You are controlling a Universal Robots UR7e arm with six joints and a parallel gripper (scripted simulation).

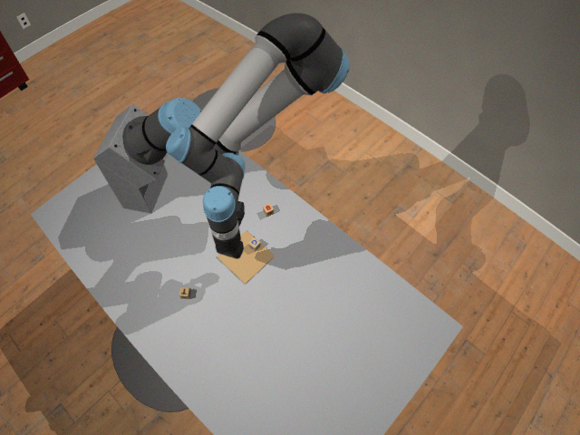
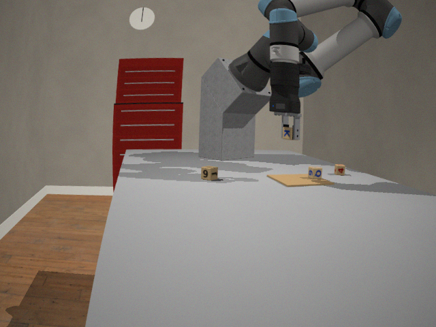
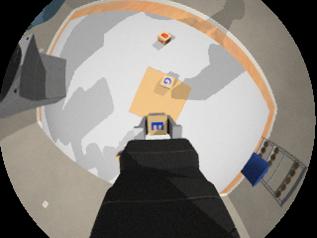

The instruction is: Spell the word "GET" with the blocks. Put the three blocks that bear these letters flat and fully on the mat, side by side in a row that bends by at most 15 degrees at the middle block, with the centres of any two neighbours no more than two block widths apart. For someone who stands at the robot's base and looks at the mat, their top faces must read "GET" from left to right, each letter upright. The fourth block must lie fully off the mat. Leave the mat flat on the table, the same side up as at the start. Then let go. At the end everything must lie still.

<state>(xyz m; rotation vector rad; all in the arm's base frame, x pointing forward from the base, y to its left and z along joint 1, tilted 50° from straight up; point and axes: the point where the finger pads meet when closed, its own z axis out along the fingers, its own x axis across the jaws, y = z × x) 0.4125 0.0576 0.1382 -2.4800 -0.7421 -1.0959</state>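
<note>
Now: the tan mat 2 cm behind my hand, 3 cm to the left of it and 12 cm below it. From my hand the other things lie so: E block (right at my hand).
</note>
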